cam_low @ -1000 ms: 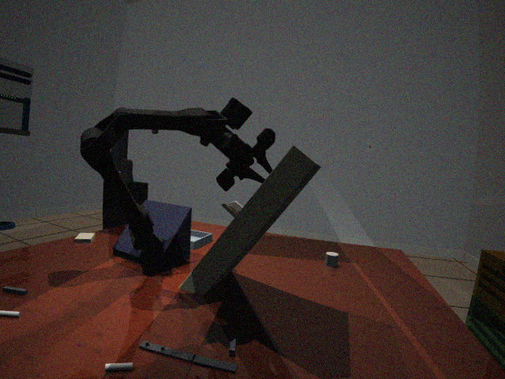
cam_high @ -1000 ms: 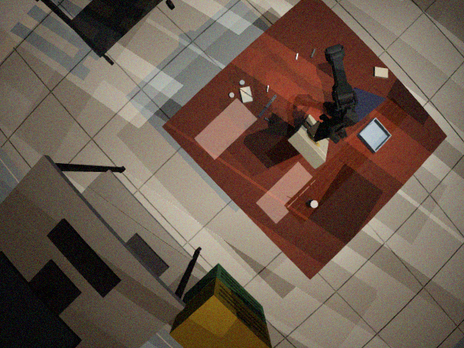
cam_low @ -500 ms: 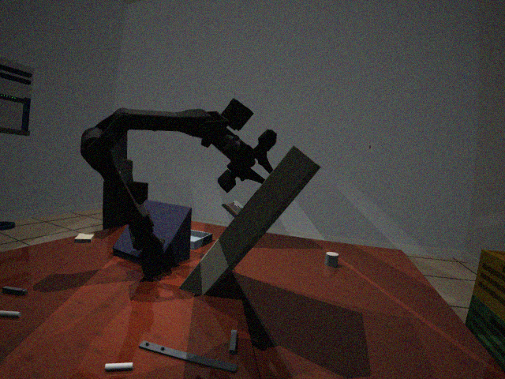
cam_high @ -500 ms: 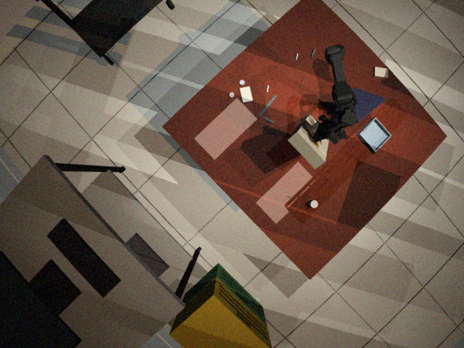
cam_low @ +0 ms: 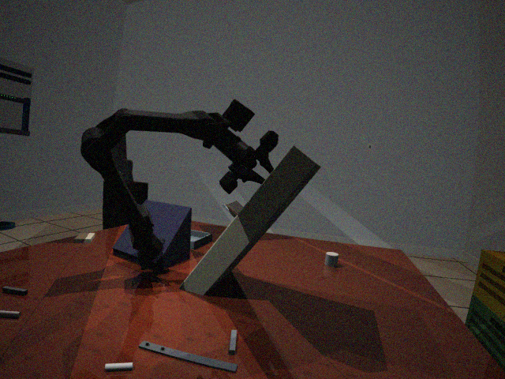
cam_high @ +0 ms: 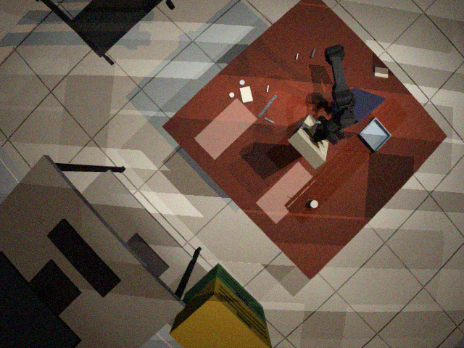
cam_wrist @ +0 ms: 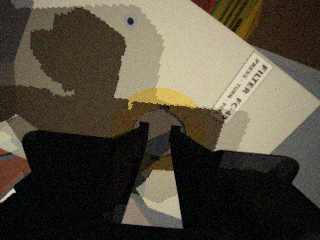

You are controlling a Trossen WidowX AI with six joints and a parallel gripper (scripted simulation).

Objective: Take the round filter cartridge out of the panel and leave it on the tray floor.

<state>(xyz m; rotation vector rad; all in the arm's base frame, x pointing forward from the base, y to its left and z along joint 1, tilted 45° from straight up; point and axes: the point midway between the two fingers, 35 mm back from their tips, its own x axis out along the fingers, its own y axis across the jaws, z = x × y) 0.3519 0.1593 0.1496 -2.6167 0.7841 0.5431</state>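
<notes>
The round white filter cartridge lies 1 cm ahead of my gripper tip and 1 cm below it. Also, from my gripper tip: grey-blue tray (42 cm behind, 27 cm to the left, 27 cm below).
</notes>
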